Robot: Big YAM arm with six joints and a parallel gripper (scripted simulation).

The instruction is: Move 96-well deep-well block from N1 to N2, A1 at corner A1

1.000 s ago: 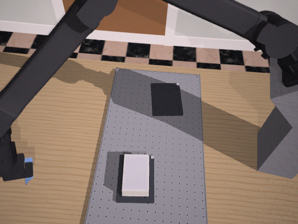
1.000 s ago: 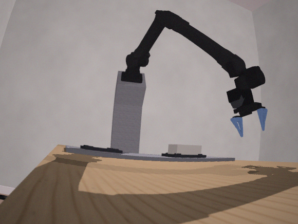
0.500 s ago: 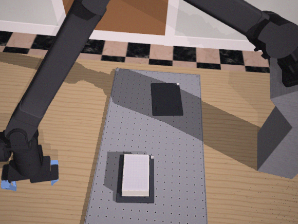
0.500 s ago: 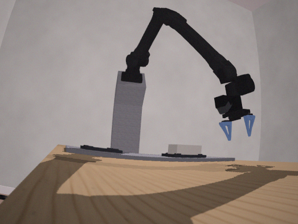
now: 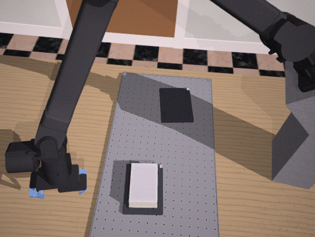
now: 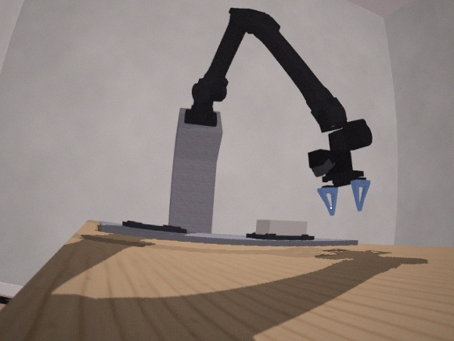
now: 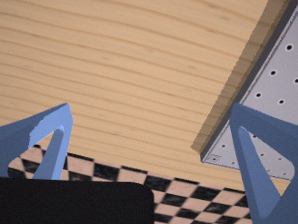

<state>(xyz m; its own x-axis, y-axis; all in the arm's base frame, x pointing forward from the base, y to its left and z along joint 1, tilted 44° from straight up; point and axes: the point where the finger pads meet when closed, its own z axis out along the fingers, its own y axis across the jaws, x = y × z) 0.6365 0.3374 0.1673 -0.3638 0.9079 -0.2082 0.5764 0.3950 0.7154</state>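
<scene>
Right now my hand is 21 cm past the white deep-well block, 11 cm to the left of it and 5 cm above it. From my hand the other things lie so: dark plate nest N2 (23 cm behind, 47 cm to the right, 8 cm below); dark plate nest N1 (21 cm behind, 11 cm to the right, 8 cm below).
</scene>
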